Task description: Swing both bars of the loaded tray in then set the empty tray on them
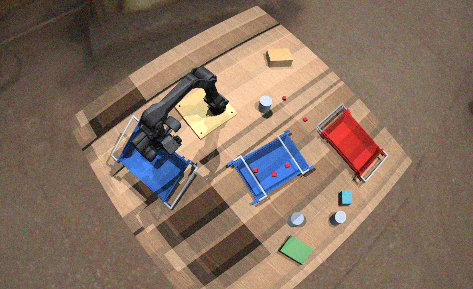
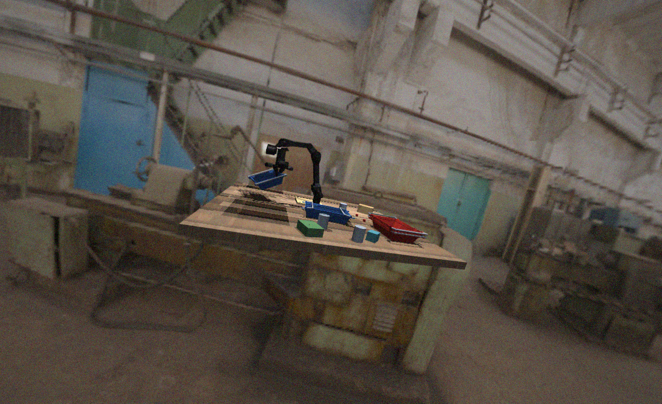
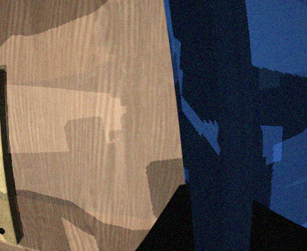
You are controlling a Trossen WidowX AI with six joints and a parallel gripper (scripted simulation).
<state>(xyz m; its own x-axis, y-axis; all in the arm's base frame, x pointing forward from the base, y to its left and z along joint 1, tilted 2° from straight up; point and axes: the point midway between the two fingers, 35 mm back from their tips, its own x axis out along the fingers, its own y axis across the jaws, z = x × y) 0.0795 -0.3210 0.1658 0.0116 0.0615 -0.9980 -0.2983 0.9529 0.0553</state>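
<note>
Right now my gripper tip is 80 mm to the left of the blue tray, 30 mm short of it and 10 mm above it. From my gripper tip the other things lie so: cyan cube: 610 mm ahead, 530 mm to the left, 130 mm below; green block: 640 mm ahead, 210 mm to the left, 130 mm below; tan box: 740 mm to the left, 150 mm behind, 120 mm below.
</note>
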